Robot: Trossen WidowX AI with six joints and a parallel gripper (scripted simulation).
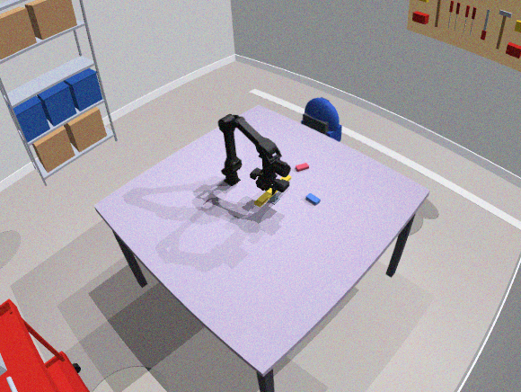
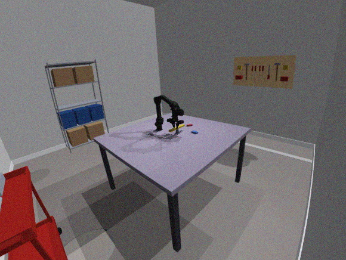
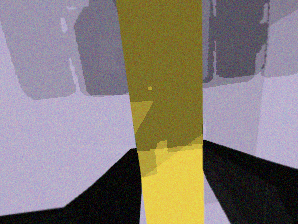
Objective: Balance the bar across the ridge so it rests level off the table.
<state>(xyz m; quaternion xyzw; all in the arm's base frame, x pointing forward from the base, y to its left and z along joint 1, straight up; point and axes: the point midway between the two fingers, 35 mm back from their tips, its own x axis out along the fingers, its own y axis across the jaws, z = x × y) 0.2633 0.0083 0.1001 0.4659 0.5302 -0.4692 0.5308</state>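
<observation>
The long yellow bar is 3 cm to the left of my gripper tip. Also, from my gripper tip: small red block 30 cm to the left, 6 cm below, 5 cm behind; small blue block 15 cm to the left, 14 cm ahead, 6 cm below.
</observation>
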